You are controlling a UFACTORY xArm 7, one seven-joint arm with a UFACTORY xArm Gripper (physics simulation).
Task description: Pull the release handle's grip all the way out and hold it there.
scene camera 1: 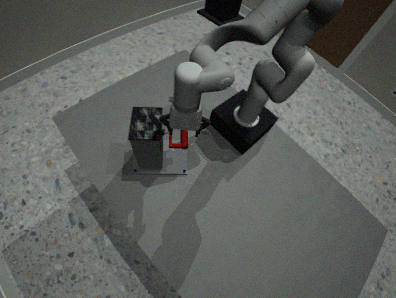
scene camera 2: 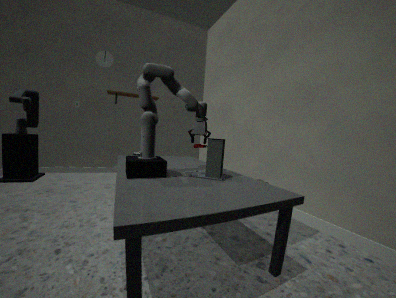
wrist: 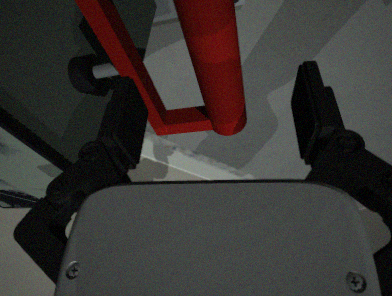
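Note:
The release handle's red grip [scene camera 1: 185,140] [scene camera 2: 199,146] [wrist: 215,60] is a thick round bar on a flat red frame. It stands out to the side of a tall grey box [scene camera 1: 148,154] [scene camera 2: 215,157] [wrist: 37,60]. In the wrist view a short pale rod [wrist: 105,70] runs from a dark round collar [wrist: 82,75] on the box to the frame. My gripper [scene camera 1: 182,133] [scene camera 2: 200,141] [wrist: 214,88] is open, above the handle. In the wrist view the round bar shows between the two spread fingers, with a gap on both sides; the left finger is close to the frame.
The box stands on a thin base plate [scene camera 1: 175,165] on the grey table [scene camera 1: 280,210] [scene camera 2: 200,200]. The arm's black base block [scene camera 1: 226,119] [scene camera 2: 145,167] is beside it. Another dark robot on a black pedestal [scene camera 2: 20,156] stands on the floor beyond the table.

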